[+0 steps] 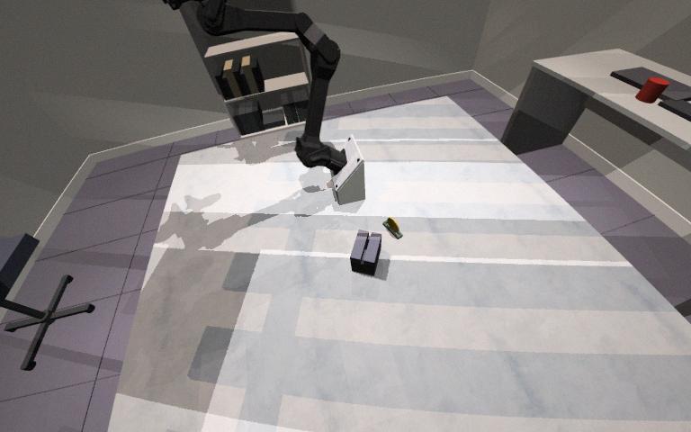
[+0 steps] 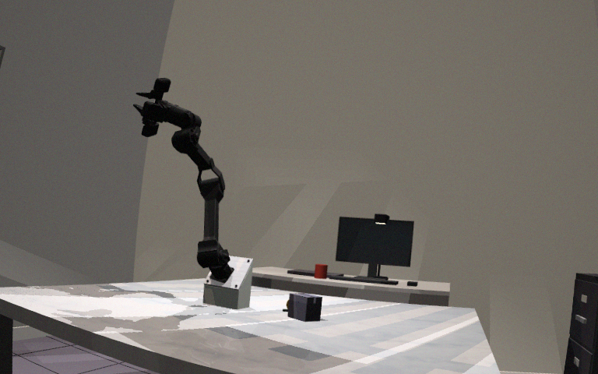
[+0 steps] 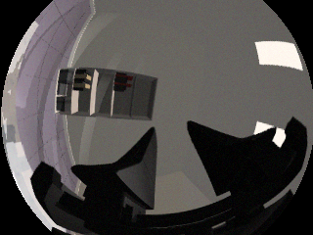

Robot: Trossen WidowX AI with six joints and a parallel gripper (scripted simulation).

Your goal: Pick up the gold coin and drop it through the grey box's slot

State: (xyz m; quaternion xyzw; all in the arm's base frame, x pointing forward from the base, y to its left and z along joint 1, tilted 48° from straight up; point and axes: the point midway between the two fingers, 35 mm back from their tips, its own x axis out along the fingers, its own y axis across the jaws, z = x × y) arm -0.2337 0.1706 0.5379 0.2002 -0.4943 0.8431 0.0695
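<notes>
Right now my gripper tip is 60 cm above the gold coin, 42 cm to the right of it and 42 cm short of it.
</notes>
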